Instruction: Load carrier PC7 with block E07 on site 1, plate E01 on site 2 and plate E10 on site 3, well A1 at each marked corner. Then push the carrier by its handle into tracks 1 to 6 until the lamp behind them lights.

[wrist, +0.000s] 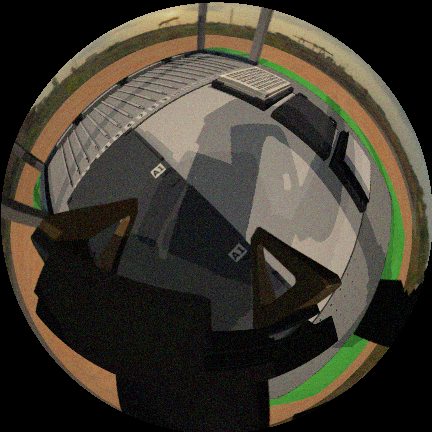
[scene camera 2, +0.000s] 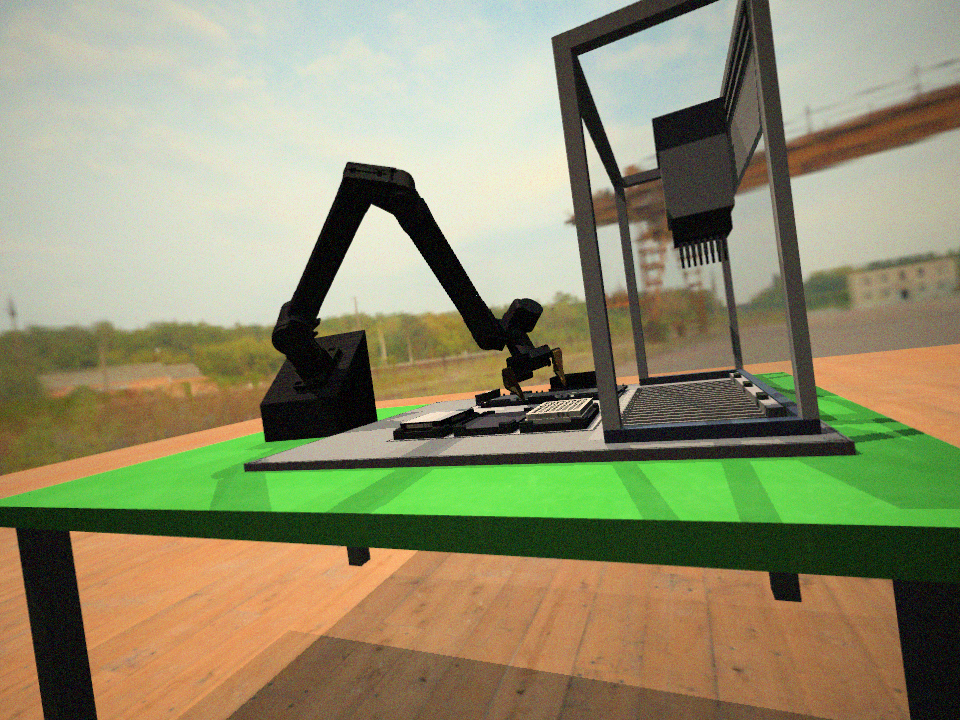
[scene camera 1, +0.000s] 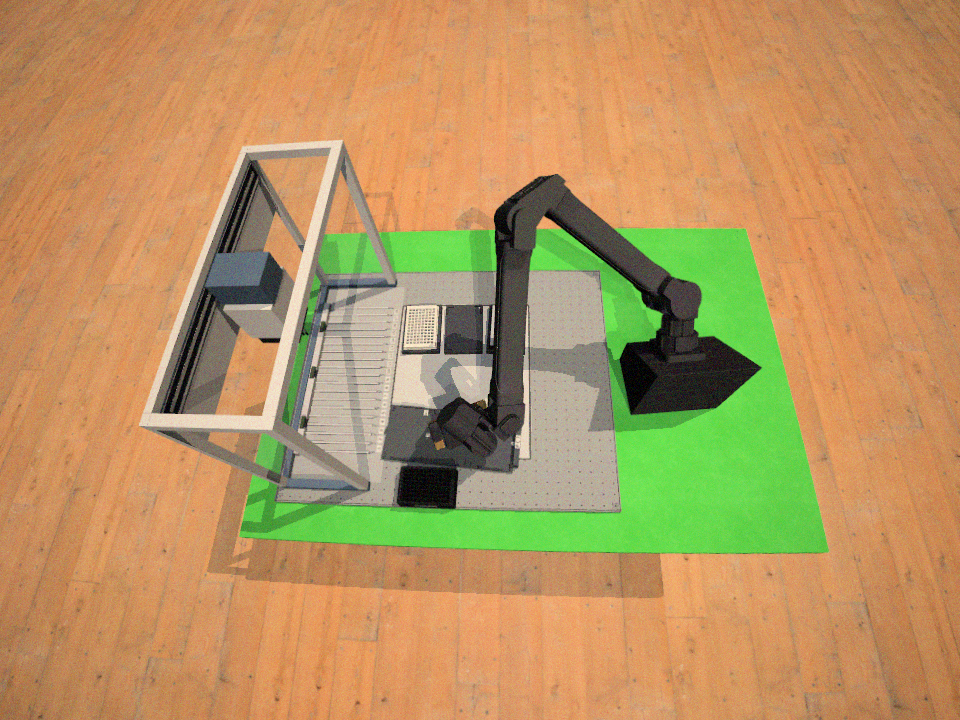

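Seen in the pictures: gripper, fingertip midpoint: (wrist: pixel 196 219) (scene camera 2: pixel 545 392); arm's base, origin of the base link: (scene camera 2: pixel 319 370) (scene camera 1: pixel 675 352).
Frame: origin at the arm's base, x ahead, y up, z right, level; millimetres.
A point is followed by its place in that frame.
The dark grey carrier (scene camera 1: pixel 404 437) {y -127, x 631, z -114 mm} (wrist: pixel 112 172) {y -127, x 627, z -85 mm} lies flat in front of the tracks (scene camera 1: pixel 348 364) {y -137, x 787, z 96 mm} (scene camera 2: pixel 686 403) (wrist: pixel 107 117) {y -134, x 757, z -27 mm}, with no plate seen on its visible part. White A1 labels show on it in the wrist view. My gripper (scene camera 1: pixel 459 424) {y -114, x 518, z -70 mm} (scene camera 2: pixel 541 389) {y -114, x 518, z -70 mm} (wrist: pixel 196 219) {y -114, x 518, z -70 mm} is open and empty, low over the carrier. A pale plate with wells (scene camera 1: pixel 421 327) {y -115, x 590, z 178 mm} (scene camera 2: pixel 562 408) {y -112, x 597, z 209 mm} (wrist: pixel 257 80) {y -113, x 585, z 163 mm}, a dark item (scene camera 1: pixel 463 329) {y -126, x 480, z 169 mm} (scene camera 2: pixel 490 422) {y -126, x 476, z 200 mm} (wrist: pixel 306 120) {y -126, x 485, z 145 mm} and a white-topped item (scene camera 2: pixel 438 420) {y -112, x 393, z 218 mm} (wrist: pixel 359 155) {y -111, x 367, z 181 mm} sit in a row. Their codes are unreadable. The arm hides part of the carrier and most of the white-topped item.
A frame (scene camera 1: pixel 314 255) {y 338, x 688, z 68 mm} (scene camera 2: pixel 597 294) {y 38, x 679, z 350 mm} (wrist: pixel 261 35) {y -17, x 667, z 330 mm} stands around the tracks, with a multi-tip head (scene camera 1: pixel 244 277) {y 322, x 817, z 49 mm} (scene camera 2: pixel 692 162) hanging inside. A black box (scene camera 1: pixel 427 486) {y -104, x 572, z -237 mm} (scene camera 2: pixel 573 379) {y -105, x 565, z -196 mm} lies beside the carrier. The black arm base (scene camera 1: pixel 686 379) {y 56, x 16, z -89 mm} (scene camera 2: pixel 317 395) {y -56, x 32, z 58 mm} stands opposite the frame.
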